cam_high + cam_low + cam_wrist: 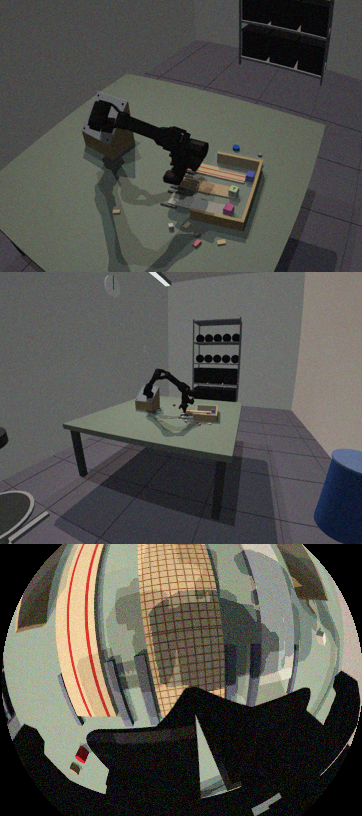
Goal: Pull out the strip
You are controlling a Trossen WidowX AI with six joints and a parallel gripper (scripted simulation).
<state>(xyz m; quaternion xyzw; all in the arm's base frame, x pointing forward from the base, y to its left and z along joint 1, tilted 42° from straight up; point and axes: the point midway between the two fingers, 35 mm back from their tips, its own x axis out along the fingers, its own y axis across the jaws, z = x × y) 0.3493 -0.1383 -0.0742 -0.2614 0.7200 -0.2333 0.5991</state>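
Now: gripper tip 100 mm short of the checked strip, 10 mm to the right of it and 10 mm above it. The rest, counted from my gripper tip: blue disc 130 mm ahead, 270 mm to the left.
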